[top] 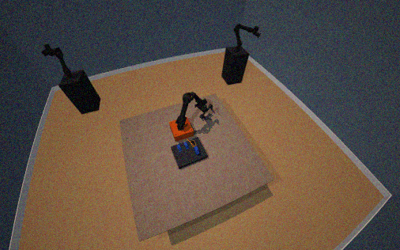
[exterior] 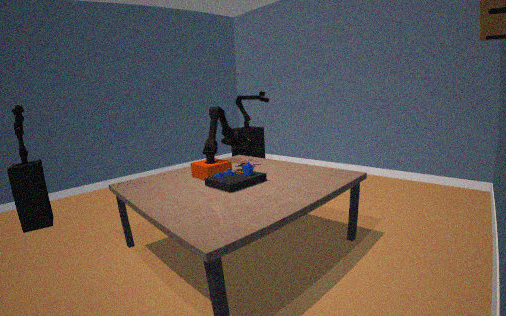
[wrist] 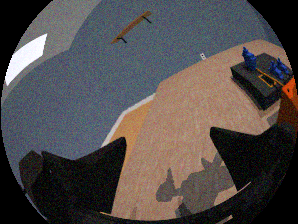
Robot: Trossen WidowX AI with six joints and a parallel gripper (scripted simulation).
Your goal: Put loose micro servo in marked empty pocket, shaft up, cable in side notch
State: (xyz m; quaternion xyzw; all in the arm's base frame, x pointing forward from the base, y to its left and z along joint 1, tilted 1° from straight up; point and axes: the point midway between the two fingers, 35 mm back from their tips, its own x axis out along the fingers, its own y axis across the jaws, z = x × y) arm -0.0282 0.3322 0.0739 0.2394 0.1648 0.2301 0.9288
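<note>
The deck lies 310 mm ahead of my gripper tip, 330 mm to the right of it and 140 mm below it.
</note>
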